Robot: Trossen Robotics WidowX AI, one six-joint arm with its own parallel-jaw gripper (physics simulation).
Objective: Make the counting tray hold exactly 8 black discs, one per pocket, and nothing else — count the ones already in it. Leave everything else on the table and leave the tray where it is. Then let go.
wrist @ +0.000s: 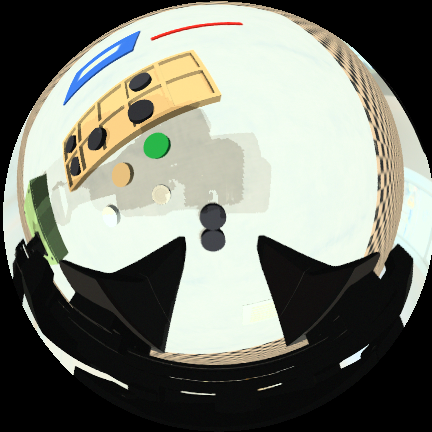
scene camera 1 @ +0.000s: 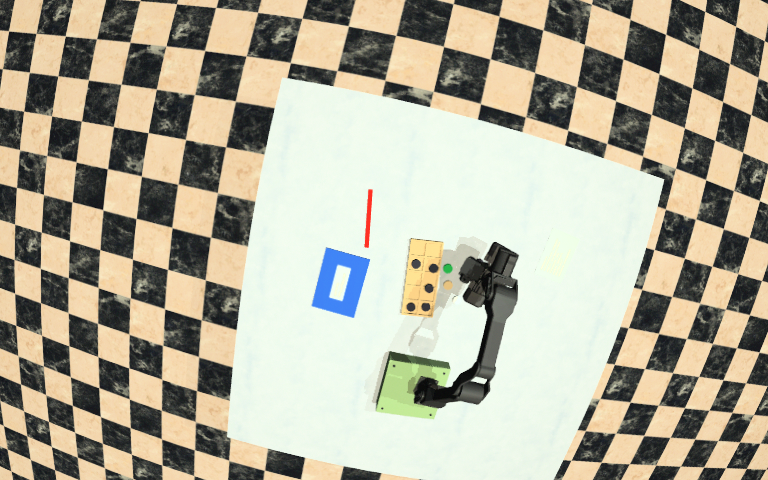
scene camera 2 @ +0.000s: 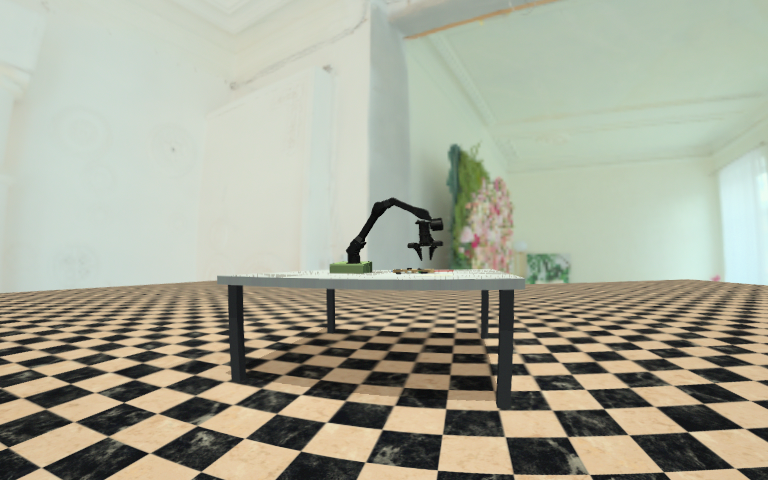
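The tan counting tray [scene camera 1: 417, 247] [wrist: 186, 90] has two lines of pockets. Black discs sit in both pockets at the end near the arm's base, in the right-hand pocket of the row beyond and in both pockets of the row after. The left pocket beside the single disc and the two far-end pockets are empty. Two loose black discs [wrist: 213, 216] [wrist: 213, 240] lie close together on the table; the arm hides them in the overhead view. My gripper [scene camera 2: 426, 259] [wrist: 221, 241] is open and empty, above the table to the right of the tray, with those discs showing between its fingertips in the wrist view.
A green disc [scene camera 1: 448, 268] [wrist: 157, 145] and a tan disc [scene camera 1: 448, 285] [wrist: 122, 174] lie beside the tray. A cream disc [wrist: 161, 194] and a white disc [wrist: 111, 215] lie nearby. A blue frame [scene camera 1: 320, 291] and a red strip [scene camera 1: 368, 218] lie left of the tray.
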